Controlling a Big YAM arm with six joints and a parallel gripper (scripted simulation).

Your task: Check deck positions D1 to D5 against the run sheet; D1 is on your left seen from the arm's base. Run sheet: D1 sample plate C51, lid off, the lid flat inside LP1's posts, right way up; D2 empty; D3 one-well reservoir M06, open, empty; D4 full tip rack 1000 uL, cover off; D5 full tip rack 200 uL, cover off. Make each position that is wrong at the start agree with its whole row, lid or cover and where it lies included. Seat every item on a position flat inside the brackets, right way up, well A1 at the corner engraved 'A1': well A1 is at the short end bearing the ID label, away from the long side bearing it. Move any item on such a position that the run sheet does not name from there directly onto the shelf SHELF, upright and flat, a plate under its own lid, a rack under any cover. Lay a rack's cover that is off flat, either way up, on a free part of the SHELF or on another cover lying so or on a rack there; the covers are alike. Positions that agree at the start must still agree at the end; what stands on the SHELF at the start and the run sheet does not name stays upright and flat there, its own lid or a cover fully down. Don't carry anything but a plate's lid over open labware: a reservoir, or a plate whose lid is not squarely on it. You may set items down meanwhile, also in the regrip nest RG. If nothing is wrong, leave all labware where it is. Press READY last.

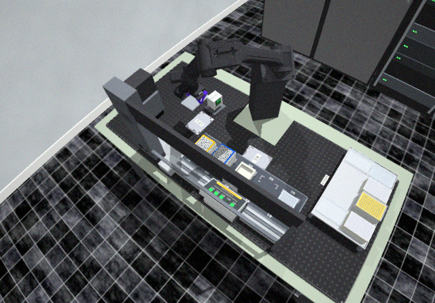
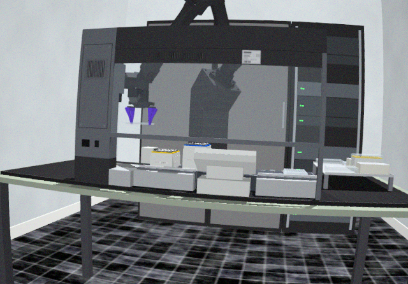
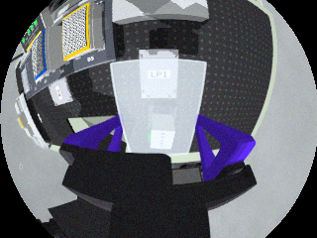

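My gripper is now 15 cm past the ready button box, 3 cm to the left of it and 15 cm above it. Also, from my hand: blue-rimmed tip rack: 6 cm ahead, 34 cm to the left, 10 cm below; clear plate lid: right at my hand; yellow-rimmed tip rack: 10 cm ahead, 22 cm to the left, 12 cm below.
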